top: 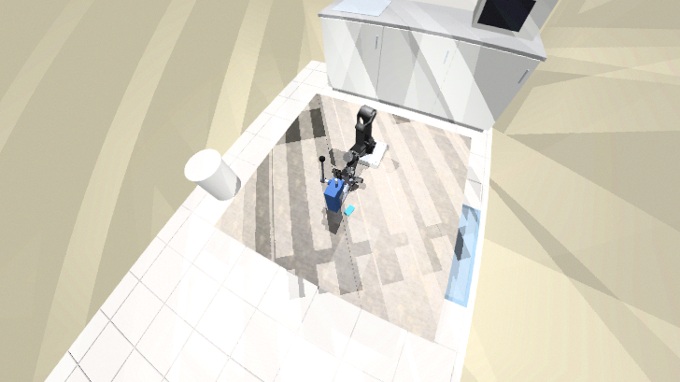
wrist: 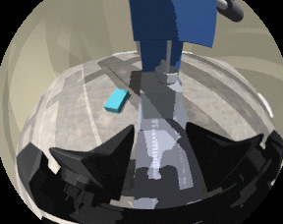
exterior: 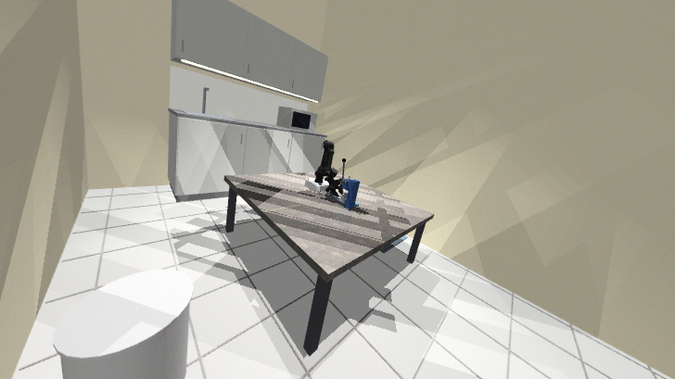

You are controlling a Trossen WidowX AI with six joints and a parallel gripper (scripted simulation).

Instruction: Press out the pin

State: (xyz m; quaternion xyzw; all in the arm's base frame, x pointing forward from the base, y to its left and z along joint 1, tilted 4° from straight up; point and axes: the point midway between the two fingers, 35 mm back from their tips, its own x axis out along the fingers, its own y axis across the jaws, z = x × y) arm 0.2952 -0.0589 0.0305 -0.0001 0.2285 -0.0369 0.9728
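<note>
Now: gripper tip 40 mm short of the round pin, 20 mm below it and 10 mm to the left of it. Round my gripper tip: small cup: 90 mm ahead, 70 mm to the left, 40 mm below; then grey lever: 220 mm above, 80 mm to the right, 30 mm ahead.
</note>
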